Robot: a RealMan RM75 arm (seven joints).
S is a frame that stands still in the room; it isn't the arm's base.
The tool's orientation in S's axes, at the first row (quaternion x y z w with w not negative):
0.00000, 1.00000, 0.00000, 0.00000
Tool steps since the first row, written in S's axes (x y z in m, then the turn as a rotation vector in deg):
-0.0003, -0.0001, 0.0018, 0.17, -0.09, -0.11
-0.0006, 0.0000, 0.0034, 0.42, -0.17, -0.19
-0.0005, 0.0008, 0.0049, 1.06, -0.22, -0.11
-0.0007, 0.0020, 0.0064, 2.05, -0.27, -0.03
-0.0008, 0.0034, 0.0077, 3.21, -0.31, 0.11
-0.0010, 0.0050, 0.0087, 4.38, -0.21, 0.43
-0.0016, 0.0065, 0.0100, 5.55, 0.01, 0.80
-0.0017, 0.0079, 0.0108, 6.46, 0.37, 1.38
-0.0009, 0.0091, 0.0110, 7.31, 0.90, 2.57
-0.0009, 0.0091, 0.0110, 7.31, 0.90, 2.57
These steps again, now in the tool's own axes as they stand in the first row. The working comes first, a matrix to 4 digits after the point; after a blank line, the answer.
The tool's axes in the first row as the columns of a matrix, in S's axes (used below as rounded here):
-1.0000, 0.0000, 0.0000
0.0000, 1.0000, 0.0000
0.0000, 0.0000, -1.0000

0.0003, -0.0001, -0.0018, -0.17, -0.09, 0.11
0.0006, 0.0000, -0.0034, -0.42, -0.17, 0.19
0.0005, 0.0008, -0.0049, -1.06, -0.22, 0.11
0.0007, 0.0020, -0.0064, -2.05, -0.27, 0.03
0.0008, 0.0034, -0.0077, -3.21, -0.31, -0.11
0.0010, 0.0050, -0.0087, -4.38, -0.21, -0.43
0.0016, 0.0065, -0.0100, -5.55, 0.01, -0.80
0.0017, 0.0079, -0.0108, -6.46, 0.37, -1.38
0.0009, 0.0091, -0.0110, -7.31, 0.90, -2.57
0.0009, 0.0091, -0.0110, -7.31, 0.90, -2.57

